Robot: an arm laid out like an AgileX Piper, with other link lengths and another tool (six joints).
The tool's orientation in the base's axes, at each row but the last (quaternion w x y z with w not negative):
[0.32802, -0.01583, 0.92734, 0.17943]
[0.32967, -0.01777, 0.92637, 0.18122]
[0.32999, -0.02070, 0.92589, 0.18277]
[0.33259, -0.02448, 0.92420, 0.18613]
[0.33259, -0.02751, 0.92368, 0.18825]
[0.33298, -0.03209, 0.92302, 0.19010]
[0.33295, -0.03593, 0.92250, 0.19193]
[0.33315, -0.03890, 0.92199, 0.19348]
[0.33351, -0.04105, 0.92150, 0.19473]
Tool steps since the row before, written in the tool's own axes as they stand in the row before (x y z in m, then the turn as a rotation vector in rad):
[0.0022, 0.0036, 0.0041, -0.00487, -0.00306, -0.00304]
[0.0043, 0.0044, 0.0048, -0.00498, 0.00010, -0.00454]
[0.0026, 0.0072, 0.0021, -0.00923, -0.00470, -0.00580]
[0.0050, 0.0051, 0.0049, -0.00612, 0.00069, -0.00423]
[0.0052, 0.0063, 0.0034, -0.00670, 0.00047, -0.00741]
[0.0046, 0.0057, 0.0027, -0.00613, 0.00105, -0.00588]
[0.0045, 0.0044, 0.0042, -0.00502, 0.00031, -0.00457]
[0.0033, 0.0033, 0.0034, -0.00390, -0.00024, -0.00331]
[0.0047, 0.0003, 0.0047, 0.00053, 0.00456, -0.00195]
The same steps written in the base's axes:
[0.0002, 0.0050, -0.0031, 0.00244, -0.00433, 0.00419]
[-0.0011, 0.0061, -0.0047, 0.00114, -0.00192, 0.00636]
[-0.0019, 0.0077, -0.0008, 0.00446, -0.00718, 0.00833]
[-0.0018, 0.0069, -0.0049, 0.00208, -0.00136, 0.00705]
[-0.0031, 0.0075, -0.0036, 0.00065, -0.00278, 0.00959]
[-0.0030, 0.0066, -0.0029, 0.00102, -0.00163, 0.00834]
[-0.0018, 0.0059, -0.0043, 0.00109, -0.00175, 0.00648]
[-0.0012, 0.0045, -0.0034, 0.00109, -0.00171, 0.00470]
[-0.0009, 0.0023, -0.0062, -0.00252, 0.00347, 0.00255]

